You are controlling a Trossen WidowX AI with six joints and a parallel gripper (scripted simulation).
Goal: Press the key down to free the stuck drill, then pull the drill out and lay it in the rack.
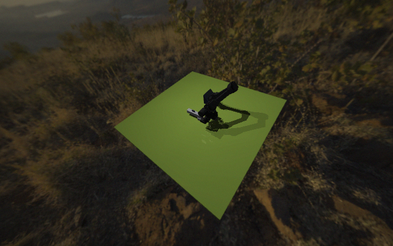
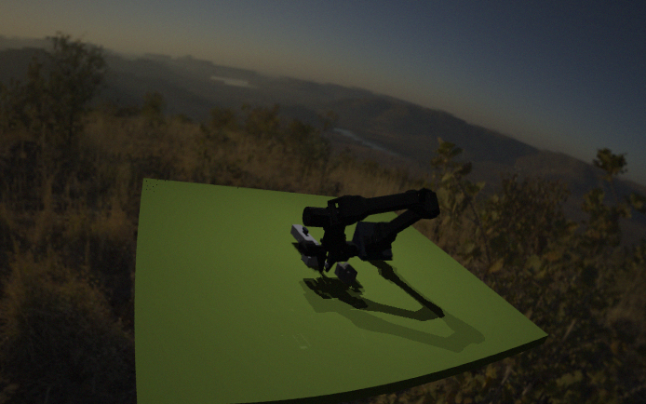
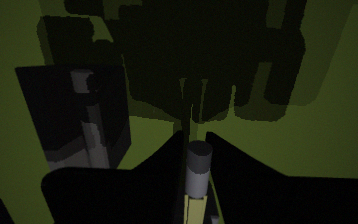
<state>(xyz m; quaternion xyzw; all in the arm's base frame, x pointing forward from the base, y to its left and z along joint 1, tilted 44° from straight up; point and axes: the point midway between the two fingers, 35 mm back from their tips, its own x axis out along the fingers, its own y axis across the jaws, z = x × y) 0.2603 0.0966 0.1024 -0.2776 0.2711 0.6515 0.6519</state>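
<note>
The drill lies 5 cm to the right of my gripper tip and 3 cm above it. The rest, counted from my gripper tip: dark key 18 cm to the right, 3 cm above; then pale grey block 15 cm to the right, 2 cm above; then dark grey rack 8 cm behind, 1 cm to the left.
</note>
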